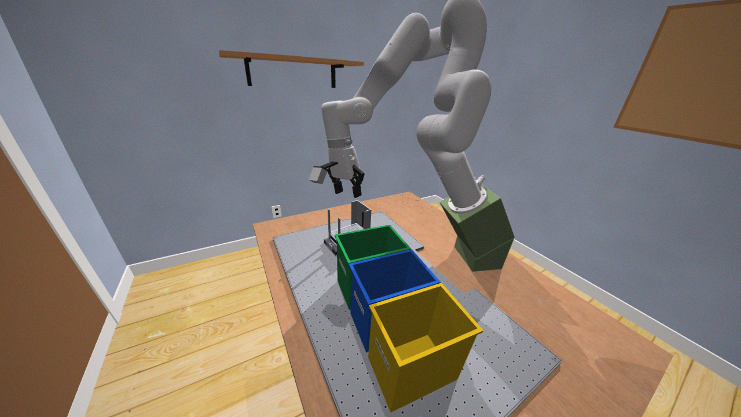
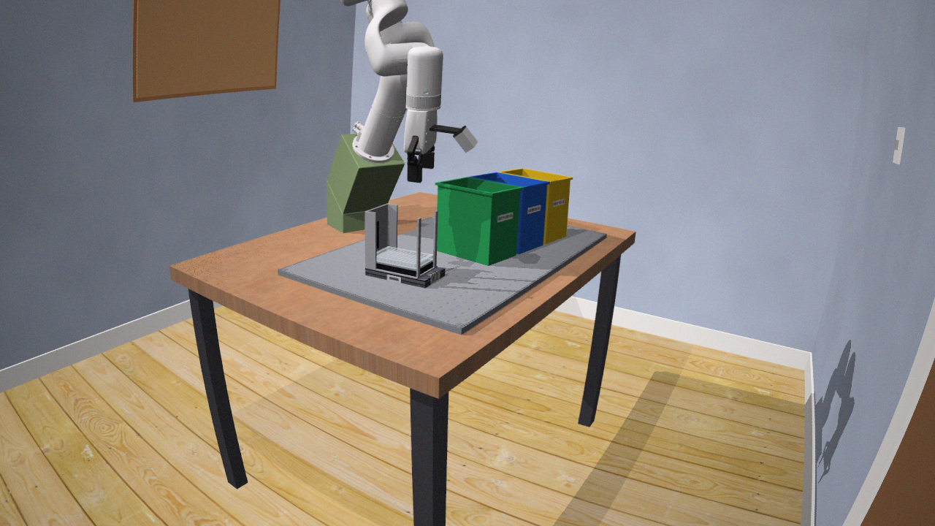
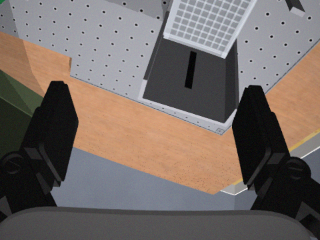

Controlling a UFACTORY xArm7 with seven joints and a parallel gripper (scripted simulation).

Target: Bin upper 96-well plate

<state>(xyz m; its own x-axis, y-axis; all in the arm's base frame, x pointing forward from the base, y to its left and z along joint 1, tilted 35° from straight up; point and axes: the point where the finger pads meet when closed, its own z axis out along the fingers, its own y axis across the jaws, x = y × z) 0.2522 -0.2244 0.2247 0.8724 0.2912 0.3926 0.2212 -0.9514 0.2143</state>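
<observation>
My gripper is now 30 mm past the clear 96-well plate, 30 mm to the left of it and 200 mm above it. Round my hand: back wall: 100 mm behind, 30 mm to the right, 150 mm below; then green bin: 60 mm ahead, 210 mm to the left, 150 mm below; then dark plate: 30 mm behind, 30 mm to the right, 210 mm below.
</observation>
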